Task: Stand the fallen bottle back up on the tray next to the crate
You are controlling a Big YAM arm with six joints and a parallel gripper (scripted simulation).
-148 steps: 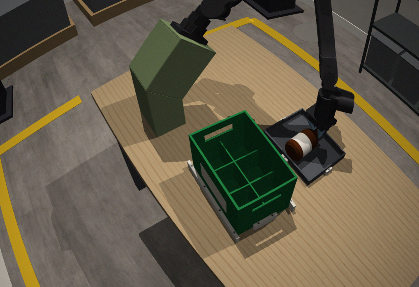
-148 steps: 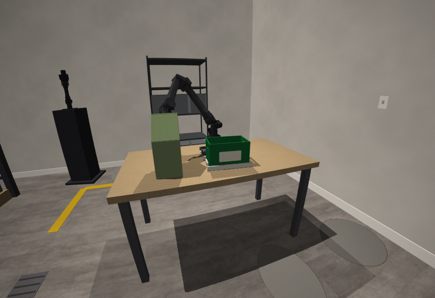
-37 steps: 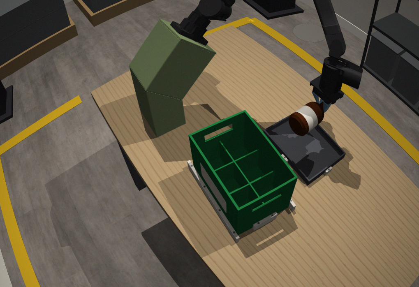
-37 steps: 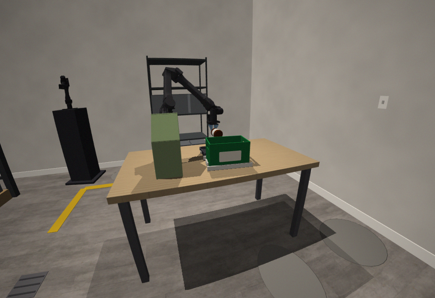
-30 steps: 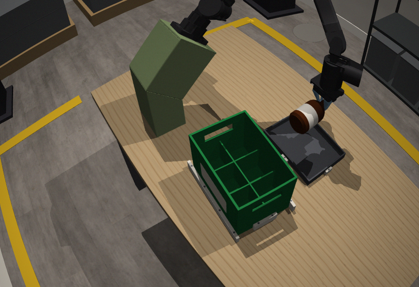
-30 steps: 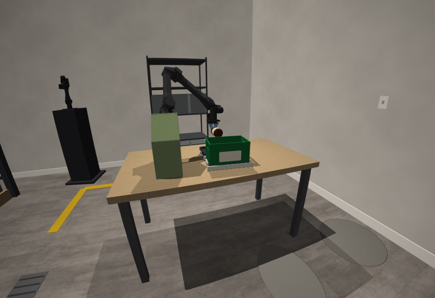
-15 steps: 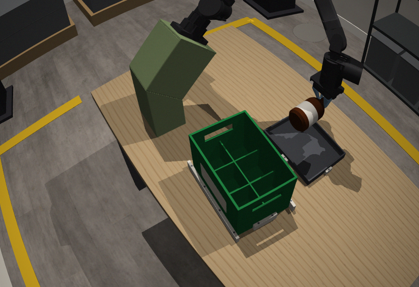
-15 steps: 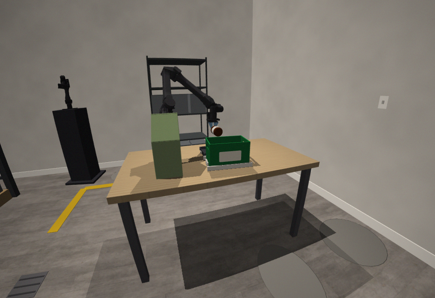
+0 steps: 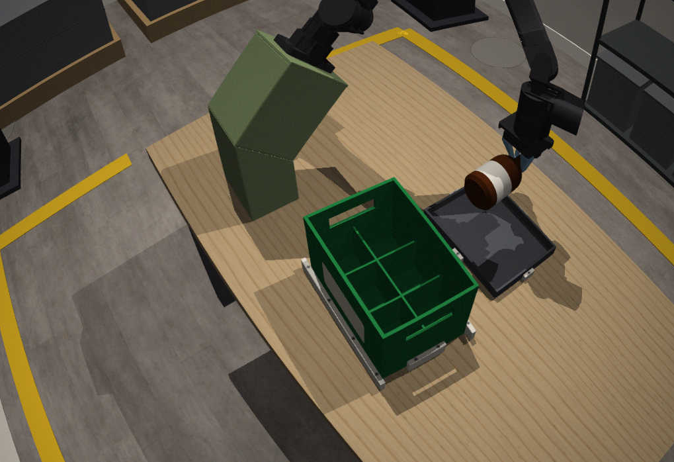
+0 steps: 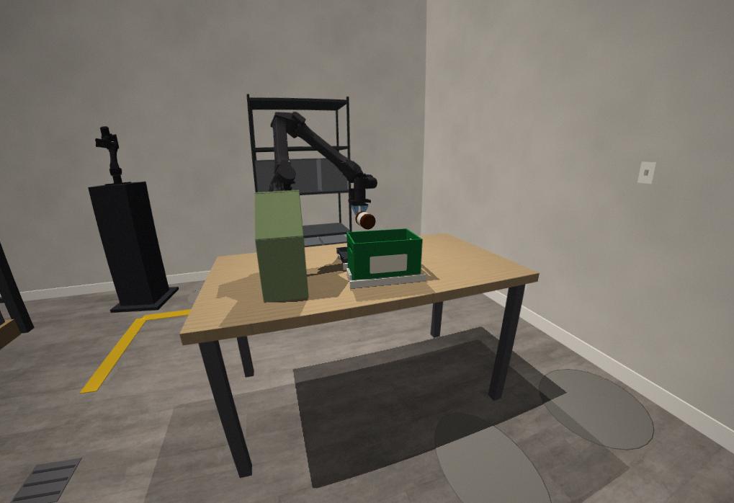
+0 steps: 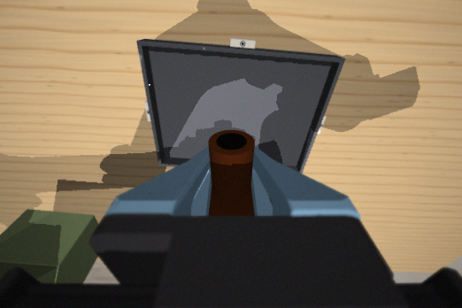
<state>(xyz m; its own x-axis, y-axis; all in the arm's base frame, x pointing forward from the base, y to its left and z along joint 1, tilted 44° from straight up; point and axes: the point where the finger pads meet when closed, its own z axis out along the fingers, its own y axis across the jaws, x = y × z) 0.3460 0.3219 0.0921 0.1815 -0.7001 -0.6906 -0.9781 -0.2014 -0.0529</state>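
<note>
Now: the brown bottle 6 cm to the right of my hand and 1 cm ahead of it. From my hand the other things lie so: dark grey tray: 18 cm below, 5 cm to the right, 1 cm ahead; green crate: 33 cm to the right, 10 cm below, 5 cm ahead.
</note>
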